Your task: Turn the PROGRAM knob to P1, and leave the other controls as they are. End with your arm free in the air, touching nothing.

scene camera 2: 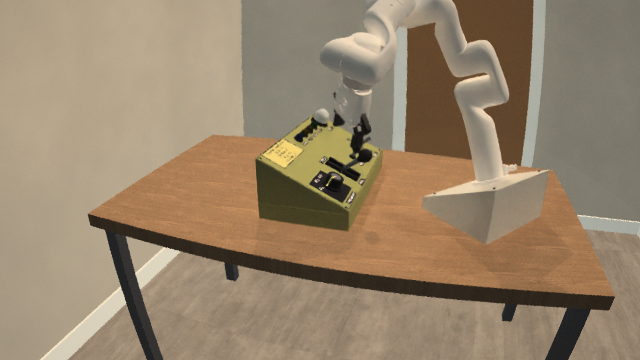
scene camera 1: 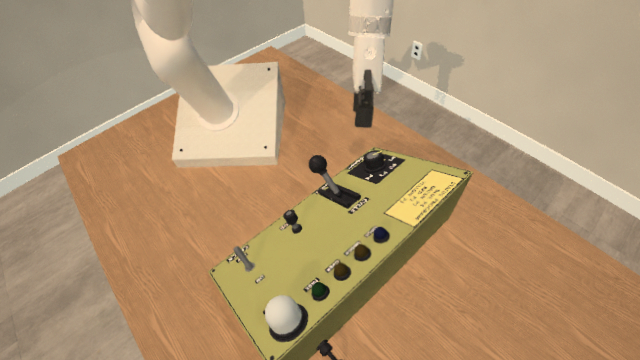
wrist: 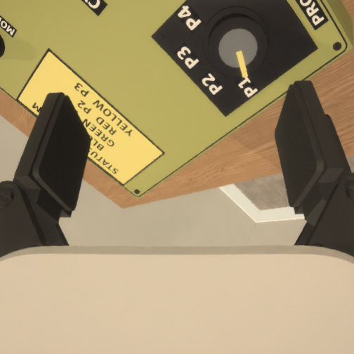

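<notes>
The PROGRAM knob is a round dark knob with a grey top, on a black plate at one corner of the olive control box. In the wrist view its yellow line points at the P1 label. My gripper is open with nothing between its fingers. It is in the air above the box, apart from the knob, which shows beyond the fingertips in the wrist view.
The CYCLE lever stands up with a black ball beside the knob. A small black-tipped stick, a grey toggle, several coloured lamps and a white dome are on the box. The wooden table bears it.
</notes>
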